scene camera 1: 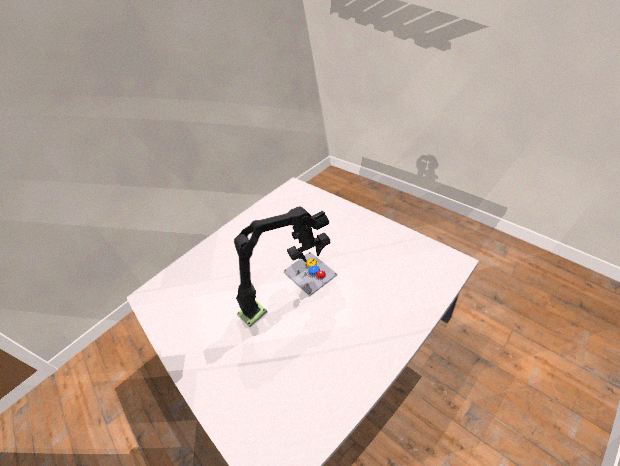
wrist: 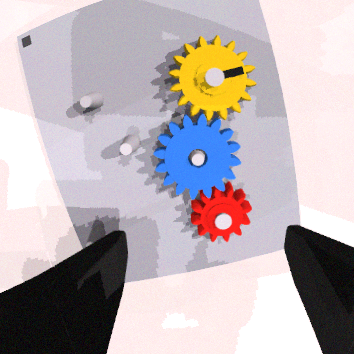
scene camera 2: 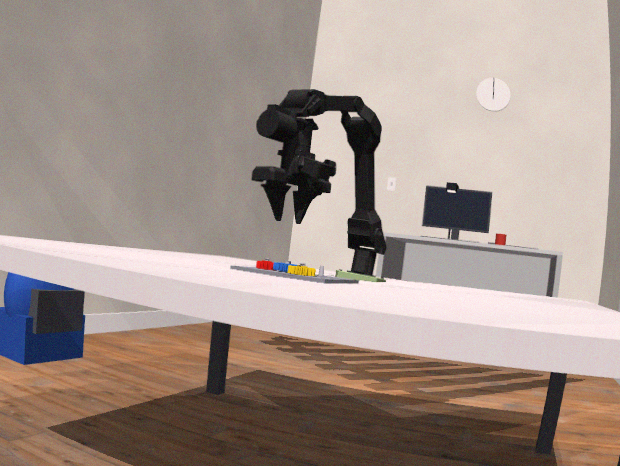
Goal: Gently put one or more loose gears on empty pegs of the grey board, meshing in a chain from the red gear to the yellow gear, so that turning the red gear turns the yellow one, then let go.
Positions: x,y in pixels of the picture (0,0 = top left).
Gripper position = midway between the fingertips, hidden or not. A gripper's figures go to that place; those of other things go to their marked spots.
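Scene:
Blue gear (wrist: 218,157): 18 cm from the lens. The gripper (wrist: 207,240): 10 cm from the lens.

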